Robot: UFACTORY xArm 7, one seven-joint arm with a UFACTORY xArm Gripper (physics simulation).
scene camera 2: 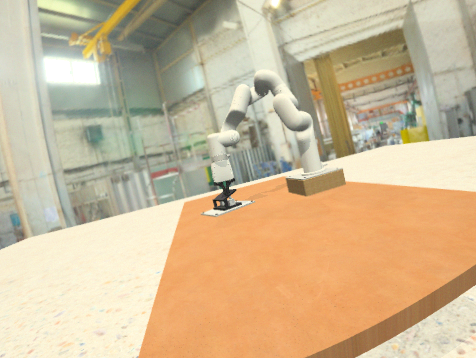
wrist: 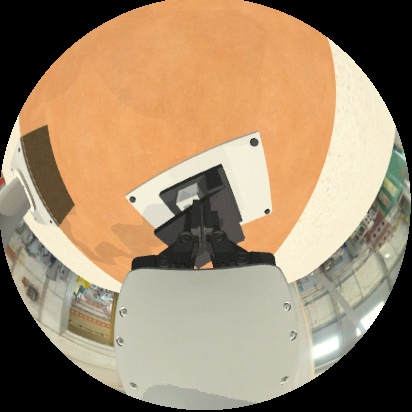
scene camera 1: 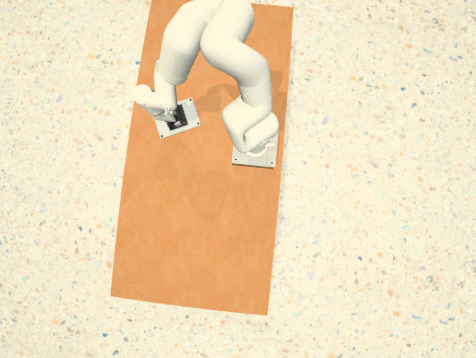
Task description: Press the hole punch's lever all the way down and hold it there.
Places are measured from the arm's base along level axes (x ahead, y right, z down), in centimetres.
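Pixels of known places: gripper, between the fingertips: (scene camera 2: 227, 195) (wrist: 201, 209) (scene camera 1: 171, 122); arm's base, origin of its link: (scene camera 2: 313, 172).
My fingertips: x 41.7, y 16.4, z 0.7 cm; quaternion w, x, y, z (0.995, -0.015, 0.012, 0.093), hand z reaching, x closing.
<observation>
Ahead of a thing's pixels: the offset from my fingertips to its top centre. "spot": to the spot under its first point. Level surfaces: height alone.
The hole punch (scene camera 1: 178, 120) (scene camera 2: 219, 203) (wrist: 213, 176) is a black frame with a pale block inside, on a white base plate @(dx -0.2, dy +5.2, dz +6.4 cm) (scene camera 1: 193, 111) (scene camera 2: 212, 213) (wrist: 247, 162) with dark corner dots. Its dark lever @(spot: dx -2.7, dy +0.6, dz -0.6 cm) (scene camera 2: 231, 192) (wrist: 227, 212) is tilted, with a gap under its raised side in the scene camera 2 view. My gripper (scene camera 2: 227, 189) (wrist: 201, 209) is shut and empty, pointing down at the lever's upper face. The fingertips appear to touch it, but the exact contact cannot be told. The arm hides the fingers and part of the punch in the scene camera 1 view.
The robot's base stands on a brown block (scene camera 2: 320, 185) (wrist: 48, 175) to one side of the punch. Both are on an orange table top @(dz +7.6 cm) (scene camera 1: 195, 240) (scene camera 2: 280, 260) (wrist: 200, 75). The arm (scene camera 1: 182, 45) (scene camera 2: 240, 102) arches from the base over to the punch. Speckled pale floor surrounds the table top.
</observation>
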